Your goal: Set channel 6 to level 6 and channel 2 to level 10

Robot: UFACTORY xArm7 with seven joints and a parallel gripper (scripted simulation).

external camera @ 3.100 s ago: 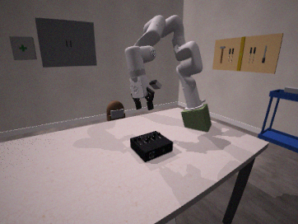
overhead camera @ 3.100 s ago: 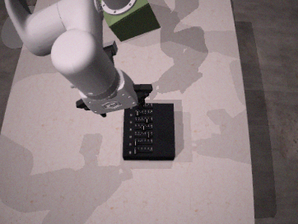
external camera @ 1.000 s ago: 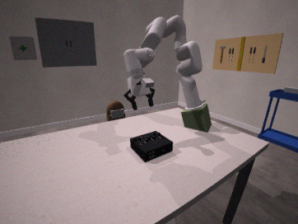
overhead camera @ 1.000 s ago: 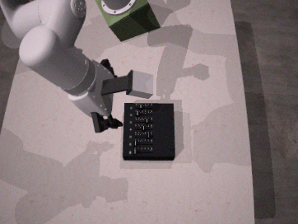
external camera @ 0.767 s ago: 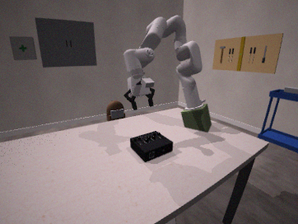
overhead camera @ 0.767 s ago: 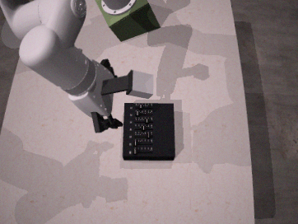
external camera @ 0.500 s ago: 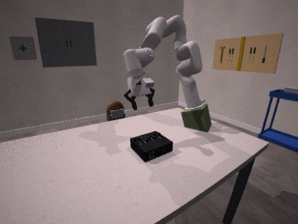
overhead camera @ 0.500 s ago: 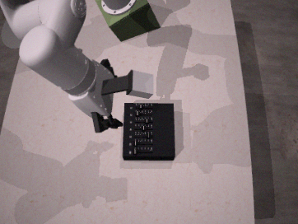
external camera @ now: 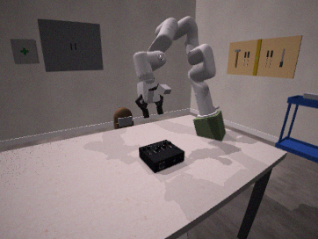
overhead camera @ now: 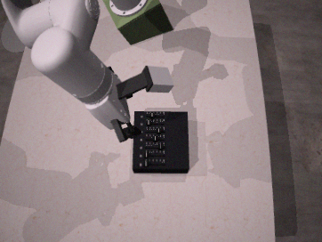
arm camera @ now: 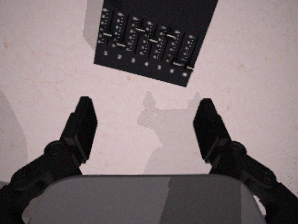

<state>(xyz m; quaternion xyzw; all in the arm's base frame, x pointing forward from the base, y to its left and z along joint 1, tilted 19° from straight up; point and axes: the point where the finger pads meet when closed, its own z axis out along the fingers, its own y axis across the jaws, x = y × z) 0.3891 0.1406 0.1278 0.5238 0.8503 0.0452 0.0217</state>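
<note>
Now: the channel 2 fader cap 140 mm below my hand, 50 mm behind it and 30 mm to the left of it. Round my hand: channel 3 fader cap: 140 mm below, 60 mm to the left, 30 mm behind; channel 6 fader cap: 140 mm below, 40 mm to the left, 40 mm ahead; channel 4 fader cap: 140 mm below, 60 mm to the left, 10 mm behind.
</note>
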